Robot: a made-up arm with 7 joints.
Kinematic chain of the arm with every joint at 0, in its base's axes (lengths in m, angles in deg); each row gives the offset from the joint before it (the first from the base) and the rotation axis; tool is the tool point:
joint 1: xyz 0 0 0.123 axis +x
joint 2: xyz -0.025 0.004 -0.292 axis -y
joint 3: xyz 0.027 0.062 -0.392 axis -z
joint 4: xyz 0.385 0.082 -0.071 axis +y
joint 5: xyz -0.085 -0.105 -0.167 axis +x
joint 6: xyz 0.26 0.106 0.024 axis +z
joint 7: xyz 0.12 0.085 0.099 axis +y
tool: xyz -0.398 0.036 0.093
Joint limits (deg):
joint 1: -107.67..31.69
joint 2: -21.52..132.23
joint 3: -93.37..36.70
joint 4: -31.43..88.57
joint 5: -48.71..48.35
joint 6: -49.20..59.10
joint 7: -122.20..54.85
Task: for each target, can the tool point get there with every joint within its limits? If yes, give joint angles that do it. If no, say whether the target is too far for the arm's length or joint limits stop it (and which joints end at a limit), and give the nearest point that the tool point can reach.
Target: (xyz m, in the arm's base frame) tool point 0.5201 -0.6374 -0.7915
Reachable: yes | joints -63.03 31.96 -51.57 1.22 -39.12 -33.97 -34.99
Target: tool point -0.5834 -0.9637 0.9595
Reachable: no: joint limits stop it (at a limit: joint 1, joint 2, joint 3, joint 5, joint 6, joint 7) | nearest point -0.3454 -1.0849 0.7034 | short by 0.370 m
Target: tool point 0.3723 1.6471 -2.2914
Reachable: no: too far | nearest point 0.2078 0.8861 -1.1759 | short by 1.360 m
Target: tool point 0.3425 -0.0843 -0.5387
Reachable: yes | joints -54.33 30.70 -51.34 73.77 -1.03 22.10 9.12
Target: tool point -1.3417 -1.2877 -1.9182
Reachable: no: too far | nearest point -0.5441 -0.7590 -1.0802 | short by 1.272 m
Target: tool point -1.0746 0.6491 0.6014
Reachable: no: joint limits stop it (at a limit: joint 1, joint 2, joint 3, joint 4, joint 5, joint 6, joint 7) | nearest point -0.6108 0.7516 0.0986 | short by 0.692 m
